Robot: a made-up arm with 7 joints.
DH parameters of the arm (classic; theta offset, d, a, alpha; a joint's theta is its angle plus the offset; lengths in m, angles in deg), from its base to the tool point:
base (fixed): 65.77 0 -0.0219 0
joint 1: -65.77 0.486 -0.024 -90
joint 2: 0 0.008 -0.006 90
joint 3: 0 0.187 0.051 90
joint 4: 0 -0.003 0.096 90
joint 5: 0 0.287 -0.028 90
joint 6: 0 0.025 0.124 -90
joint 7: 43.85 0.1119 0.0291 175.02
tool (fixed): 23.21 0.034 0 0
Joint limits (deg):
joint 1: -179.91..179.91
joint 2: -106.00..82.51
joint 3: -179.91..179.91
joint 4: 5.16..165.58
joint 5: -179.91..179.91
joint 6: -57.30..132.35
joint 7: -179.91..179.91
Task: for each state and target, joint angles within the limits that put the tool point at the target. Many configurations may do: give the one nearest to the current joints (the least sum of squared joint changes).
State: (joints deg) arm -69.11 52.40 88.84 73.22 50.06 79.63 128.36
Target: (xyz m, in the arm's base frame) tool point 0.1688 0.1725 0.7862
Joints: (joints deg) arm -67.83 71.57 126.63 57.34 47.29 104.35 129.15
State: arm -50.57 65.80 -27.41 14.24 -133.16 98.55 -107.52
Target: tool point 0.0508 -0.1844 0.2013
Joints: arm -30.25 30.57 2.95 13.91 -128.98 103.14 -115.10
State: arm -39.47 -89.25 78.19 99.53 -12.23 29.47 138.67
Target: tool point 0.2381 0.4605 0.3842
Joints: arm -57.65 -99.69 92.96 86.57 -13.14 32.35 139.81
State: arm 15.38 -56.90 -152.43 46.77 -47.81 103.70 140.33
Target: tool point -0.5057 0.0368 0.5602
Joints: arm -3.62 -16.26 -169.67 89.32 -63.03 99.18 136.49
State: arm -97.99 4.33 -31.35 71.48 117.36 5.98 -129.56
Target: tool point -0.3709 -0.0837 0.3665
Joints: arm -113.54 26.10 -36.89 46.29 121.88 10.12 -128.01
